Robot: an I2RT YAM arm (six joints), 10 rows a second.
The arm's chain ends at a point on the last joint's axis. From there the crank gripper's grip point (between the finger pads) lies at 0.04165 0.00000 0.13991 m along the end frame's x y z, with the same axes.
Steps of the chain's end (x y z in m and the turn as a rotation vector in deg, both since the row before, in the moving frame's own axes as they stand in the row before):
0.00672 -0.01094 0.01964 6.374 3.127 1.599
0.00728 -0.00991 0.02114 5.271 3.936 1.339
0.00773 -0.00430 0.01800 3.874 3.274 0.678
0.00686 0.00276 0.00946 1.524 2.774 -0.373
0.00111 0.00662 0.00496 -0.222 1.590 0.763
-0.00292 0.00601 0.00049 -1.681 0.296 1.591
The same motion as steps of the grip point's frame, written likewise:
0.01447 -0.02507 0.01636 6.374 3.127 1.599
0.01691 -0.02154 0.01741 5.271 3.936 1.339
0.01570 -0.01313 0.01509 3.874 3.274 0.678
0.01357 -0.00123 0.00723 1.524 2.774 -0.373
0.00497 0.00774 0.00375 -0.222 1.590 0.763
-0.00227 0.01128 0.00020 -1.681 0.296 1.591

